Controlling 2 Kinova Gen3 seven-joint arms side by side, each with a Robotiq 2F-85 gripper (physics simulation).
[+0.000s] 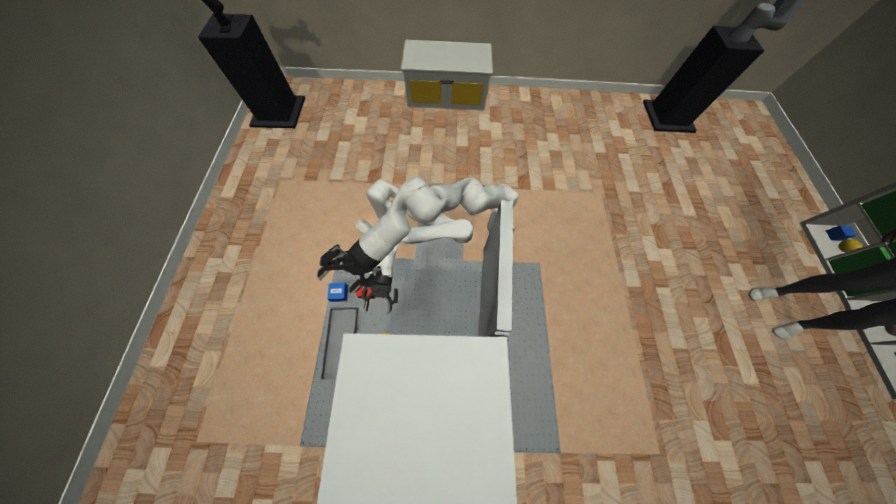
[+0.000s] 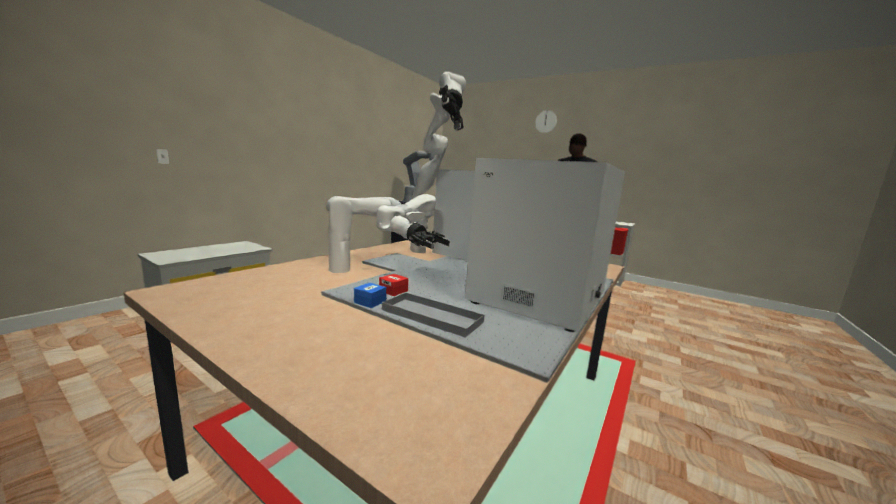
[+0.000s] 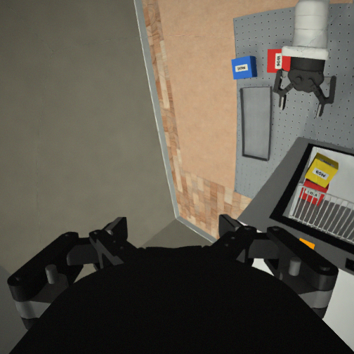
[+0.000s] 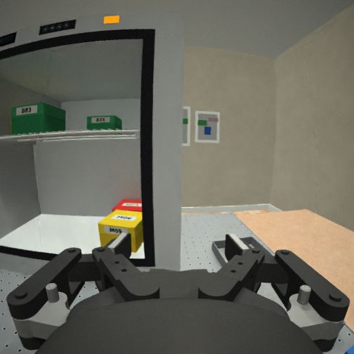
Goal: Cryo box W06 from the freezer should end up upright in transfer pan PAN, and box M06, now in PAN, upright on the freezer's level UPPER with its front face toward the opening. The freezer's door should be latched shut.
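Blue box M06 (image 1: 337,292) (image 2: 370,294) (image 3: 244,67) and red box W06 (image 1: 363,292) (image 2: 394,283) (image 3: 271,60) stand upright side by side on the perforated board, outside the pan (image 1: 357,319) (image 2: 426,320) (image 3: 242,125) (image 4: 216,249), which is empty. My right gripper (image 1: 379,305) (image 2: 446,240) (image 3: 298,112) (image 4: 177,244) is open and empty above the board, beside W06, facing the freezer (image 1: 419,407) (image 2: 532,231) (image 3: 295,172) (image 4: 167,150). The freezer's door (image 1: 506,269) (image 2: 452,213) stands wide open. My left gripper (image 1: 336,275) (image 2: 459,126) (image 3: 172,226) is open and empty, high above the table.
Inside the freezer, a yellow box M09 (image 3: 322,167) (image 4: 132,235) and a red box (image 3: 307,192) (image 4: 131,204) stand on the floor near the right wall. Green box B83 (image 4: 47,120) and a smaller green box (image 4: 112,126) stand on the wire shelf (image 4: 75,135).
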